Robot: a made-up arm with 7 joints. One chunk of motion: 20 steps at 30 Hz.
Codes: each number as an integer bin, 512 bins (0 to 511) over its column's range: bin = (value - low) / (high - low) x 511, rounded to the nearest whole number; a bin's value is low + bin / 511 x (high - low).
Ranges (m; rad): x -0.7..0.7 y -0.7..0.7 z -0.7..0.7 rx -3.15..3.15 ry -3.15..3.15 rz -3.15..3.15
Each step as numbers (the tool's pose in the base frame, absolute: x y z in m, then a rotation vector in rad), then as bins.
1 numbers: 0.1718 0.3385 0.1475 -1.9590 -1.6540 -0.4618
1 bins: 318 379 309 97 121 218
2 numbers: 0.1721 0.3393 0.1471 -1.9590 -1.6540 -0.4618
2 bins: 318 379 309 97 121 218
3 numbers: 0.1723 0.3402 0.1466 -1.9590 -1.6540 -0.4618
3 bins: 318 380 309 97 121 218
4 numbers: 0.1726 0.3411 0.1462 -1.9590 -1.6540 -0.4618
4 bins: 318 380 309 97 121 218
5 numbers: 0.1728 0.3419 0.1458 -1.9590 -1.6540 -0.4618
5 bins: 319 380 309 97 121 218
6 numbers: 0.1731 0.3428 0.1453 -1.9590 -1.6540 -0.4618
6 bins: 319 381 309 97 121 218
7 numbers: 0.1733 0.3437 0.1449 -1.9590 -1.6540 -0.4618
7 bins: 319 381 308 97 121 218
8 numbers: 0.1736 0.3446 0.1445 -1.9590 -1.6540 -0.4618
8 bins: 319 381 308 97 121 218
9 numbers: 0.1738 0.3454 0.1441 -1.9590 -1.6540 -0.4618
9 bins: 319 382 308 97 121 218
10 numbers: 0.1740 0.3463 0.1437 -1.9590 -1.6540 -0.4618
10 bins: 319 382 308 97 121 218
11 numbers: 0.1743 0.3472 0.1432 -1.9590 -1.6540 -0.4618
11 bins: 319 382 308 97 121 218
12 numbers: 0.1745 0.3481 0.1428 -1.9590 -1.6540 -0.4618
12 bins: 319 383 308 97 121 218
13 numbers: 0.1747 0.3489 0.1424 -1.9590 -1.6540 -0.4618
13 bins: 319 383 307 97 121 218
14 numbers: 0.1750 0.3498 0.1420 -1.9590 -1.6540 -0.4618
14 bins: 319 383 307 97 121 218
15 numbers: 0.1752 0.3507 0.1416 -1.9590 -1.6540 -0.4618
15 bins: 319 384 307 97 121 218
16 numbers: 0.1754 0.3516 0.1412 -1.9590 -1.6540 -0.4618
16 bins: 320 384 307 97 121 218
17 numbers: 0.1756 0.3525 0.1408 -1.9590 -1.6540 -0.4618
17 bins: 320 384 307 97 121 218
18 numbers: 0.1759 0.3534 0.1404 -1.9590 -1.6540 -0.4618
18 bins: 320 384 307 97 121 218
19 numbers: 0.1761 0.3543 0.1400 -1.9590 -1.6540 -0.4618
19 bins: 320 385 307 97 121 218
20 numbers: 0.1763 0.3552 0.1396 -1.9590 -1.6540 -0.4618
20 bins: 320 385 306 97 121 218
